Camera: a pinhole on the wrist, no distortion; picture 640 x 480 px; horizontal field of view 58.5 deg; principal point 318.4 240.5 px. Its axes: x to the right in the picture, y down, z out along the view. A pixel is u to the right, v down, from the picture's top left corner.
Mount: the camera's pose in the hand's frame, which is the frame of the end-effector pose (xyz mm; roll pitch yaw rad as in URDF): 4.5 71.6 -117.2 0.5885 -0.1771 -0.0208
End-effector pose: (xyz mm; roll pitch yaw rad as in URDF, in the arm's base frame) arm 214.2 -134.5 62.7 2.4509 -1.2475 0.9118
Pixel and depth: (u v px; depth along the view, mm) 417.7 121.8 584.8
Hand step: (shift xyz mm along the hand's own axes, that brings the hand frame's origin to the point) 21.9 -354.5 313.1
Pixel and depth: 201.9 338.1 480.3
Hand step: -174.4 -123.1 303.6
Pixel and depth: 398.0 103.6 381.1
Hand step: 3.9 -215.9 154.3
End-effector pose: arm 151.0 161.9 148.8 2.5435 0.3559 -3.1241
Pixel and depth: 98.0 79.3 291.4
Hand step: -145.6 -155.5 56.7
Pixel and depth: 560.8 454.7 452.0
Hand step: 108.1 -40.6 379.3
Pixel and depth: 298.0 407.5 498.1
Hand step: -103.4 -81.6 367.0
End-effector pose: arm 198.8 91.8 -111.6 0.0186 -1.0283 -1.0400
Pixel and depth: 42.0 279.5 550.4
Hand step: -347.5 -195.4 307.1
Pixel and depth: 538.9 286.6 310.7
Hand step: 71.4 -81.4 172.0
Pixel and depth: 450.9 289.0 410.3
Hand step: 30.5 -127.8 254.5
